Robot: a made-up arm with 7 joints.
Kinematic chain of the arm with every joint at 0, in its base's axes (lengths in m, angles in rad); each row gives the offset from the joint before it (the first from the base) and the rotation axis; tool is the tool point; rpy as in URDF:
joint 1: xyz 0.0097 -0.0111 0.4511 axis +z
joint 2: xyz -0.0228 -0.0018 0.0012 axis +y
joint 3: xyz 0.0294 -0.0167 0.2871 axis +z
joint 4: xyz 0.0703 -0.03 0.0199 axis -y
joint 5: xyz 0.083 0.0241 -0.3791 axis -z
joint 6: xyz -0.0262 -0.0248 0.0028 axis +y
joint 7: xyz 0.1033 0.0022 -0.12 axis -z
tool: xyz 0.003 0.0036 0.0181 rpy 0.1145 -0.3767 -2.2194
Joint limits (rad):
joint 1: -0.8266..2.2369
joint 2: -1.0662..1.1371
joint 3: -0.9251..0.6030
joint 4: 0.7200..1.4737
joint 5: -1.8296..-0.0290
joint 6: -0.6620..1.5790
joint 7: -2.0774..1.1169
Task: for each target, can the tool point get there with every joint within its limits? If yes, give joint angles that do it. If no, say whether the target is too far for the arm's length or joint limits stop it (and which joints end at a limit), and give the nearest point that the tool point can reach.
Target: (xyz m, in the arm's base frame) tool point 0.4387 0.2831 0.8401
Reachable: yes | joints 0.8850 -0.2865 -0.1833 1.2296 -1.1984 0.6715 -0.2177
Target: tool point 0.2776 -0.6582 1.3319
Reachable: no: too far | nearest point 0.1871 -0.4396 1.0346 | short by 0.380 m
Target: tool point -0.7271 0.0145 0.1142
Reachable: no: joint limits stop it (at a limit: joint 1, joint 2, joint 3, joint 7) | nearest point -0.5516 0.1223 0.1635 | short by 0.212 m
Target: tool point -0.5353 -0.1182 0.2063
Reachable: no: joint limits stop it (at a limit: joint 1, joint 2, joint 3, joint 7) | nearest point -0.4390 -0.0028 0.1836 | short by 0.152 m
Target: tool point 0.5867 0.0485 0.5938
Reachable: yes | joints 0.0744 0.0071 0.1597 1.0904 -1.2980 0.9276 -1.2450
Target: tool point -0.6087 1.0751 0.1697
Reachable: no: too far | nearest point -0.3296 0.5999 0.2923 | short by 0.565 m
